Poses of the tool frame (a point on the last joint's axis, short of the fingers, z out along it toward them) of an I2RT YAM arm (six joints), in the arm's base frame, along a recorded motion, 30 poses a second.
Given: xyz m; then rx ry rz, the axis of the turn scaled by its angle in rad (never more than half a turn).
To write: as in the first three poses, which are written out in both.
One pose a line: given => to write
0.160, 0.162, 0.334, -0.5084, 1.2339, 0.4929 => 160, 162, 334, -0.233, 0.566, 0.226, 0.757
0.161, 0.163, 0.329, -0.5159, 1.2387, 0.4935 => 161, 163, 329, -0.237, 0.568, 0.226, 0.755
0.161, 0.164, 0.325, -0.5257, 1.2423, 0.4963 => 161, 164, 325, -0.241, 0.569, 0.227, 0.753
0.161, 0.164, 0.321, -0.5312, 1.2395, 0.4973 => 161, 164, 321, -0.243, 0.568, 0.228, 0.753
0.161, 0.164, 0.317, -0.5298, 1.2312, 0.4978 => 161, 164, 317, -0.243, 0.564, 0.228, 0.755
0.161, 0.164, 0.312, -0.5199, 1.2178, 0.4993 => 161, 164, 312, -0.239, 0.559, 0.229, 0.760
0.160, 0.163, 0.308, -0.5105, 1.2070, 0.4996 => 160, 163, 308, -0.235, 0.555, 0.230, 0.764
